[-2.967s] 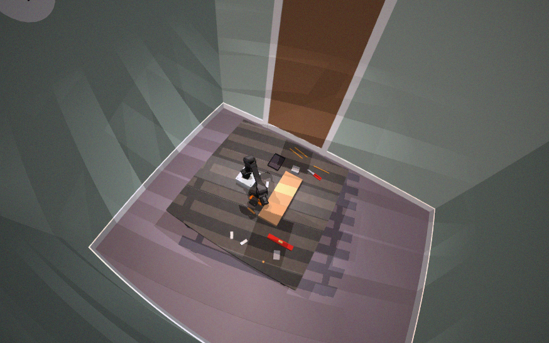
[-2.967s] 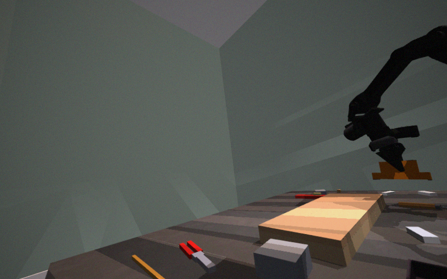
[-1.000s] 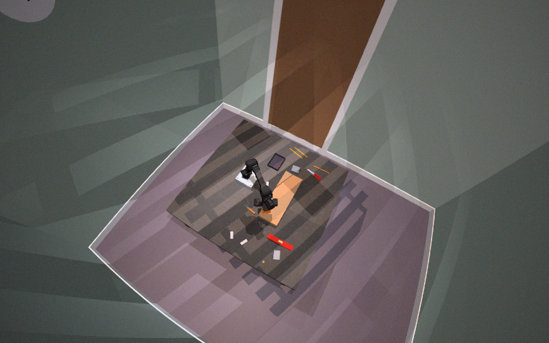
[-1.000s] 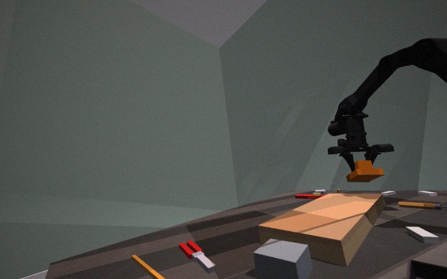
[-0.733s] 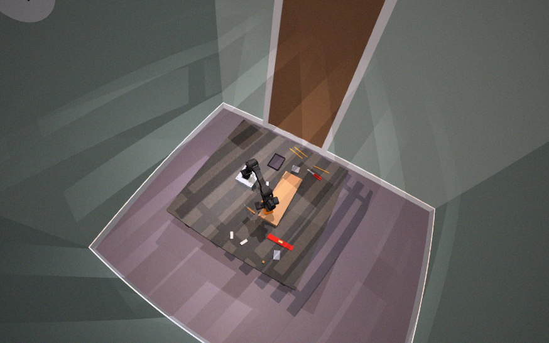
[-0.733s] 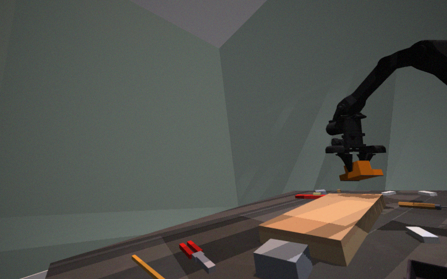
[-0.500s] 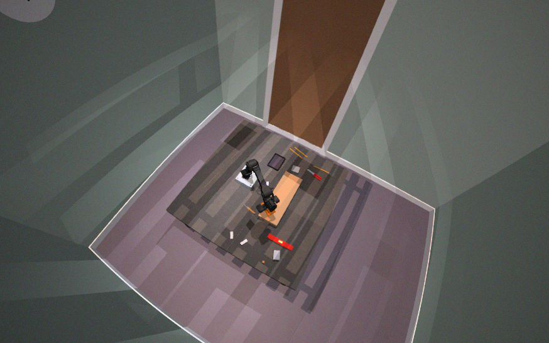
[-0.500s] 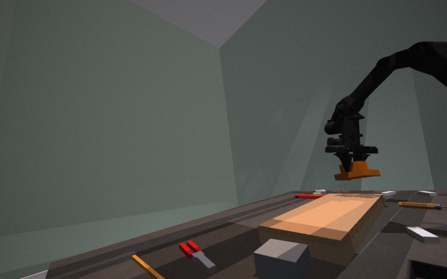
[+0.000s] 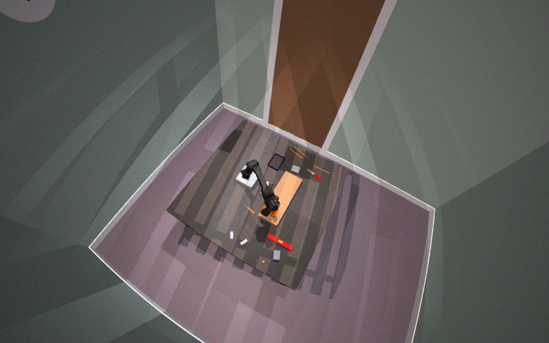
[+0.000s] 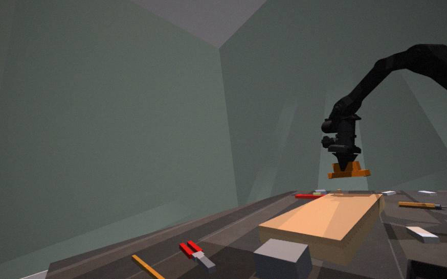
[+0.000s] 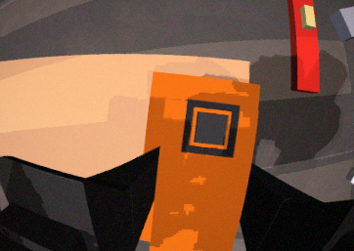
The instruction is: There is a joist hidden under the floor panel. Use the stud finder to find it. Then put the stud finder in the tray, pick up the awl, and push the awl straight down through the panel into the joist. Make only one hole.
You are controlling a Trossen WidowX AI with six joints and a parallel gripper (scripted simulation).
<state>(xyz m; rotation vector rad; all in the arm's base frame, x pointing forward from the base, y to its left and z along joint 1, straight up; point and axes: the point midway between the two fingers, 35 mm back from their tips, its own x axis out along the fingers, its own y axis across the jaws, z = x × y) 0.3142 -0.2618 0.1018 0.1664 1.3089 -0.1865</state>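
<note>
Right now my gripper tip is 530 mm to the right of the grey block, 120 mm above it and 90 mm short of it. The rest, counted from my gripper tip: orange stud finder: 20 mm above, 10 mm ahead; then square indicator: 30 mm above, 20 mm ahead, 10 mm to the right; then yellow-handled awl: 200 mm behind, 130 mm below.
</note>
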